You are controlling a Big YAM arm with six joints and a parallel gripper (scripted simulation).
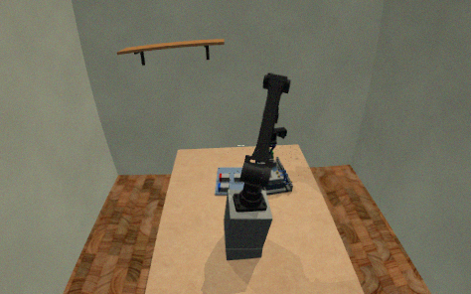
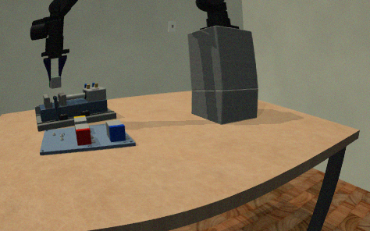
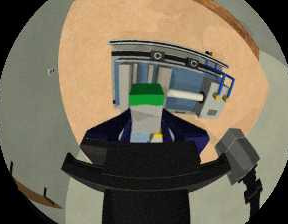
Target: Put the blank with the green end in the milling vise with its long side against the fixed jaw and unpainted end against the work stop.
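Now: the fixed jaw 80 mm below my hand and 40 mm ahead of it. From my hand the other things lie so: yellow-ended blank 190 mm to the left, 130 mm below, 50 mm behind; then milling vise 120 mm below, 60 mm behind; then green-ended blank 20 mm below.
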